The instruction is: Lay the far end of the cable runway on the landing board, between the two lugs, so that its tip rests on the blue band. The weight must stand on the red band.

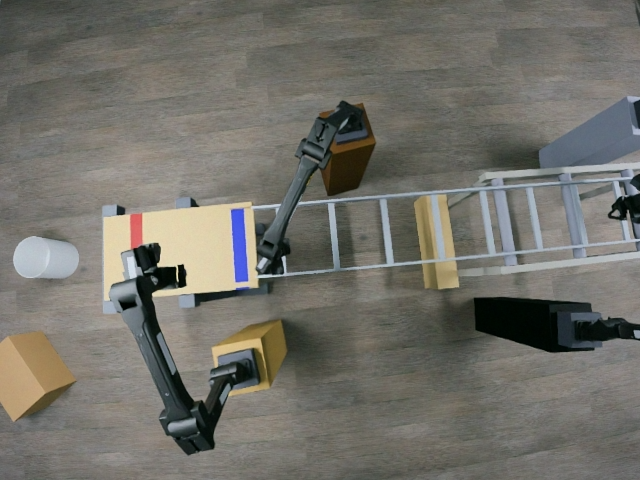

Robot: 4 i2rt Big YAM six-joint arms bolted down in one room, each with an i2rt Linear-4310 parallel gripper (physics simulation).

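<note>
The landing board [206, 232] is at the left, with a red band [135, 229] near its left end and a blue band [239, 245] near its right end. The cable runway [386, 232] comes from the right and meets the board's right edge; its tip is not visible on the blue band. The lower-left arm's gripper [178, 275] hangs over the board; its grip is unclear. The top-centre arm's gripper [277, 267] is at the runway's left end, fingers hidden under the wrist. A gripper [615, 210] at the right edge is over the runway, grip unclear. The weight and lugs cannot be made out.
A yellow trestle [442, 276] and a pale stand [502, 217] are under the runway. Brown [345, 170], yellow [273, 348], black [516, 320] and grey [584, 136] pedestals flank it. A white cylinder [46, 257] and a tan box [36, 369] are at the far left.
</note>
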